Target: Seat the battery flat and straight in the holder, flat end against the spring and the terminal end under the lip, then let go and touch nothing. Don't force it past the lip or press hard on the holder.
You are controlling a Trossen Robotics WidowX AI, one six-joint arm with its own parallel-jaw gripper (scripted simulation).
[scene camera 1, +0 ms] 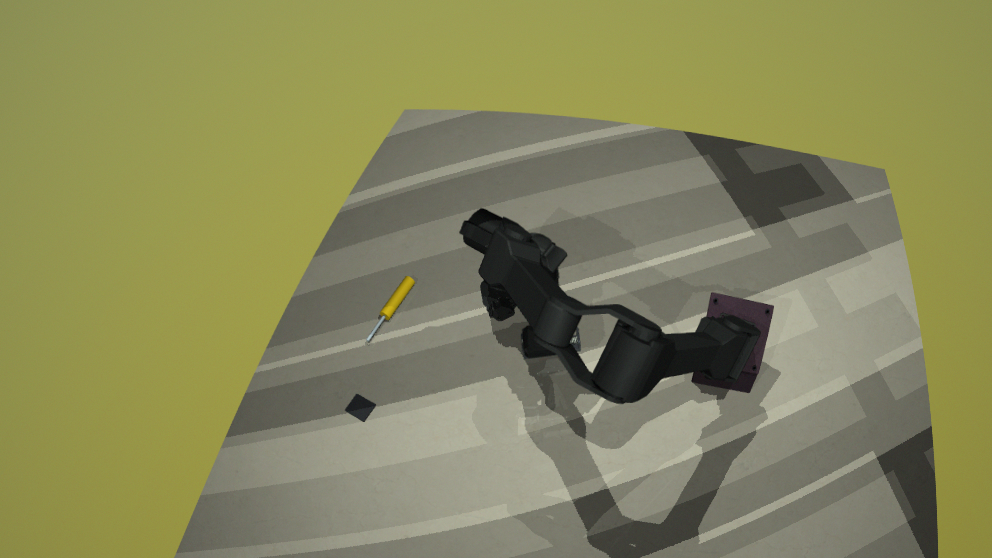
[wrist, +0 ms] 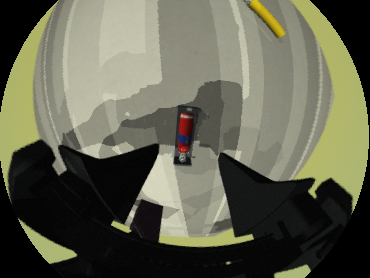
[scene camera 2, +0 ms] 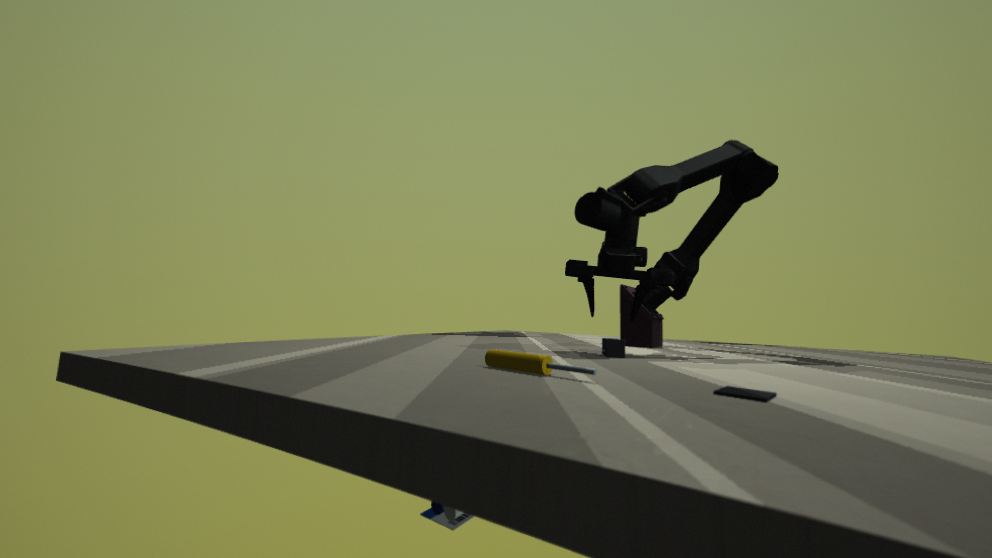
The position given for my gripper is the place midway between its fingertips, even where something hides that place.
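Observation:
Nothing is held in my gripper (scene camera 2: 611, 319), which is open. I also see the gripper (scene camera 1: 546, 324) in another view, and the wrist view gives me the gripper (wrist: 189, 152) too.

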